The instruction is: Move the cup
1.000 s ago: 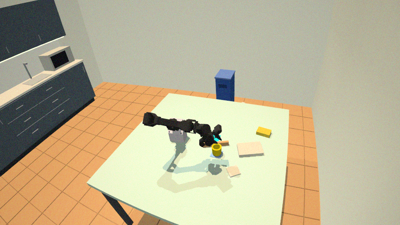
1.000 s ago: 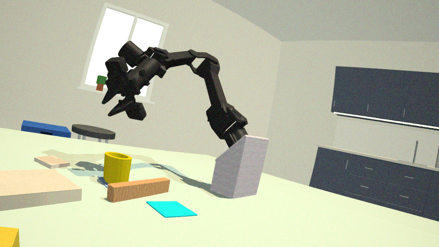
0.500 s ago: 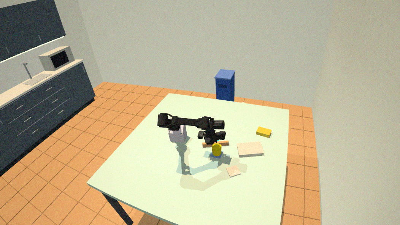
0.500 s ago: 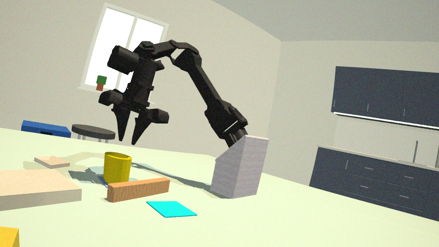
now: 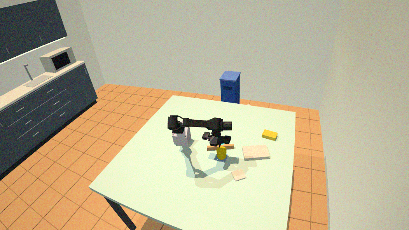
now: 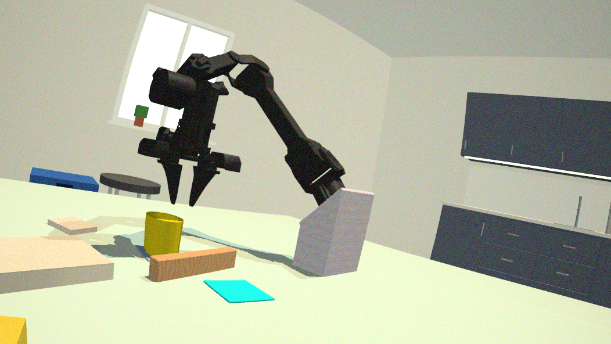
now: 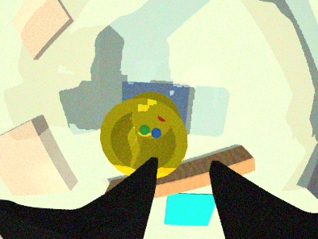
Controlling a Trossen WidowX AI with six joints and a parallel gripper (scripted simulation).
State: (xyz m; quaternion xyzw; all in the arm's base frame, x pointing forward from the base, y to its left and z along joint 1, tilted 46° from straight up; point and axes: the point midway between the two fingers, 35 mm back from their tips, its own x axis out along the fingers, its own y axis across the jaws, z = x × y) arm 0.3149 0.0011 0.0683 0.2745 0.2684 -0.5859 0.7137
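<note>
Now: gripper tip 30 mm short of the yellow cup and 60 mm above it. From my gripper tip the other things lie so: small beige tile (190 mm ahead, 120 mm to the right, 90 mm below); cyan pad (50 mm behind, 150 mm to the left, 100 mm below); wooden block (10 mm behind, 80 mm to the left, 90 mm below).
</note>
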